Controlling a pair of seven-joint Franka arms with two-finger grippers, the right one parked.
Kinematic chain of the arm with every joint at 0, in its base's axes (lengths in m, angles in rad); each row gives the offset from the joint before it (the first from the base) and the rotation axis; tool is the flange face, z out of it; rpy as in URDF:
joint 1: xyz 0 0 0.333 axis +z
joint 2: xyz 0 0 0 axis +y
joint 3: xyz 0 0 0.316 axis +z
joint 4: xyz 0.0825 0 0 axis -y
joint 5: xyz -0.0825 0 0.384 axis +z
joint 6: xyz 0 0 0 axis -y
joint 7: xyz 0.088 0 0 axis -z
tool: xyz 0 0 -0.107 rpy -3.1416 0 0
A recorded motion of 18 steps. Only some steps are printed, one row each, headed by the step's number.
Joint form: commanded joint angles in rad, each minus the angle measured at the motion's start. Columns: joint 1, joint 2, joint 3, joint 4, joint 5, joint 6, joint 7.
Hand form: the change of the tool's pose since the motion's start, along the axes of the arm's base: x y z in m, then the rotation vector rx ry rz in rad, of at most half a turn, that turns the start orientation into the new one. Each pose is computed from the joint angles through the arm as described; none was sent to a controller.
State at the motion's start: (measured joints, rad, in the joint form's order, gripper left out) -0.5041 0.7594 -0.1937 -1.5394 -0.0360 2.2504 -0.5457
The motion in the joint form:
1: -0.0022 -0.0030 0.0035 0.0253 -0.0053 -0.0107 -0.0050
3: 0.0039 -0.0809 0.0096 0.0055 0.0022 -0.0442 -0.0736
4: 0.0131 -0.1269 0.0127 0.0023 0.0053 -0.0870 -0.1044
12: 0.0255 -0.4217 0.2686 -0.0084 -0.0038 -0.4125 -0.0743
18: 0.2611 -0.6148 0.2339 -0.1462 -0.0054 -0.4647 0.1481
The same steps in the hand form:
1: 0.0063 -0.0026 0.0117 -0.0106 -0.0119 0.0103
3: 0.0093 0.0046 0.0543 -0.0022 -0.0359 0.0765
4: 0.0119 0.0127 0.0810 0.0091 -0.0390 0.1105
12: 0.0488 0.1711 0.2447 0.1368 -0.0641 0.2990
18: 0.0385 0.3109 0.2962 0.1047 -0.0586 0.2808

